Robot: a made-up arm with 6 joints.
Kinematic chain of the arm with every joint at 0, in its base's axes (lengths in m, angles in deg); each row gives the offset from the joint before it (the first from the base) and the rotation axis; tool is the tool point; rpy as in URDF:
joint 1: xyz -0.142 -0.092 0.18 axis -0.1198 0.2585 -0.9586
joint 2: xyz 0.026 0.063 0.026 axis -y
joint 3: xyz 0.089 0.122 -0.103 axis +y
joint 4: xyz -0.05 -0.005 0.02 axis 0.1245 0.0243 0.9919
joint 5: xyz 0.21 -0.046 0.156 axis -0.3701 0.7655 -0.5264
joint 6: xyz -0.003 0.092 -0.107 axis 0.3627 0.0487 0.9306
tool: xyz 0.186 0.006 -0.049 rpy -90 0 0
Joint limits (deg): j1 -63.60..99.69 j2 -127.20..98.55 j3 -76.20..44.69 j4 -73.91..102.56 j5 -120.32..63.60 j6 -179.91..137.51
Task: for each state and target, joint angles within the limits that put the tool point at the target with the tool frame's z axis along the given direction. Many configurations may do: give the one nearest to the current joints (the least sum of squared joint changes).
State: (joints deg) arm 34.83 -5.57 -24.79 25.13 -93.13 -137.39
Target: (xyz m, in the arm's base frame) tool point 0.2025 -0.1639 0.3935 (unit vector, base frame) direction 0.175 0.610 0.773
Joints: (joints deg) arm 53.80 29.87 -17.54 6.75 -100.74 -99.92
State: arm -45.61 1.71 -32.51 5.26 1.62 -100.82
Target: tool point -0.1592 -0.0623 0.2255 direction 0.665 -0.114 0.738
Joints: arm -53.21 5.77 -64.71 -10.36 1.80 -115.31
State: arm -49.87 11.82 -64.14 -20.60 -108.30 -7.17
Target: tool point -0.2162 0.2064 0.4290 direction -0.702 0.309 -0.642
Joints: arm -25.65 -23.94 -38.58 -17.62 -116.98 9.23
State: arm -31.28 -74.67 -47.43 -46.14 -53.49 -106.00
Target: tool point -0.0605 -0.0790 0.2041 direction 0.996 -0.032 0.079
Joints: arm -14.63 -68.25 -72.39 -16.21 -19.27 -101.03
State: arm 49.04 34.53 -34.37 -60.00 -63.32 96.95
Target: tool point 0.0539 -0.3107 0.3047 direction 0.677 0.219 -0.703
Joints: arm 78.26 -16.75 -40.82 -73.91 -64.88 46.24
